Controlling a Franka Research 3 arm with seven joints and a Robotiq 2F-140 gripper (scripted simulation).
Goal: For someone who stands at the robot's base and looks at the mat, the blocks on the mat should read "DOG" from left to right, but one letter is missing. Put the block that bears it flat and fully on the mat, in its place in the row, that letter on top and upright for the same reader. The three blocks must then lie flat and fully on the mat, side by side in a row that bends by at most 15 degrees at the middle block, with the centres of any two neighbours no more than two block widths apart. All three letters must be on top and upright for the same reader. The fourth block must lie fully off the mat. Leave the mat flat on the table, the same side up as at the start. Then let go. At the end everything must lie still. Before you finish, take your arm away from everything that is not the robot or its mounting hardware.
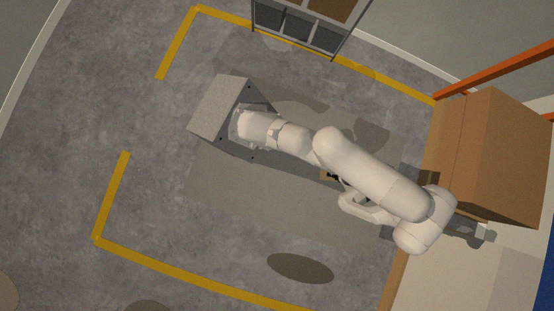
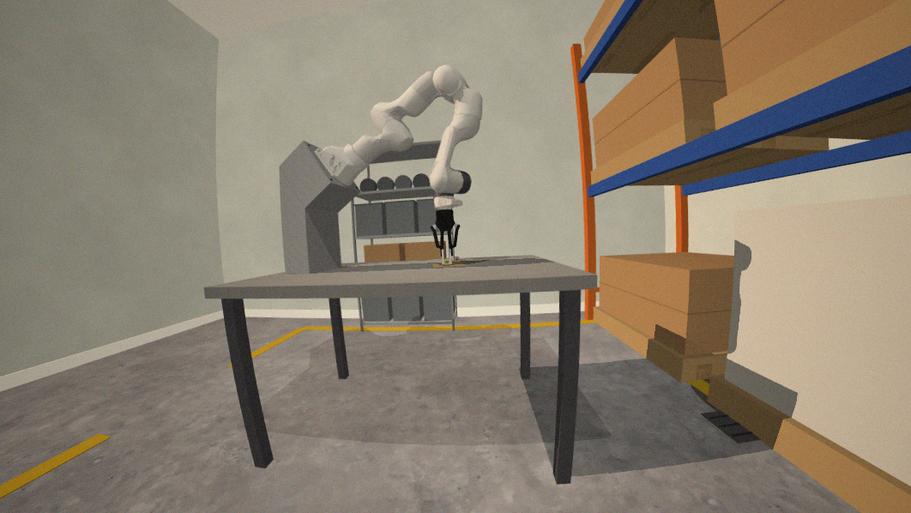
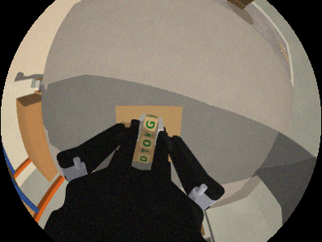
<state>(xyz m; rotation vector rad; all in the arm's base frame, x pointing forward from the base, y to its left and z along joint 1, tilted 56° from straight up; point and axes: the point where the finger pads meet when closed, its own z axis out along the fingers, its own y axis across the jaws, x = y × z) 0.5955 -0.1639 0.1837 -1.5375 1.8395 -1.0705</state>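
Now: the mat 1 cm ahead of my hand, 4 cm to the left of it and 4 cm below it.
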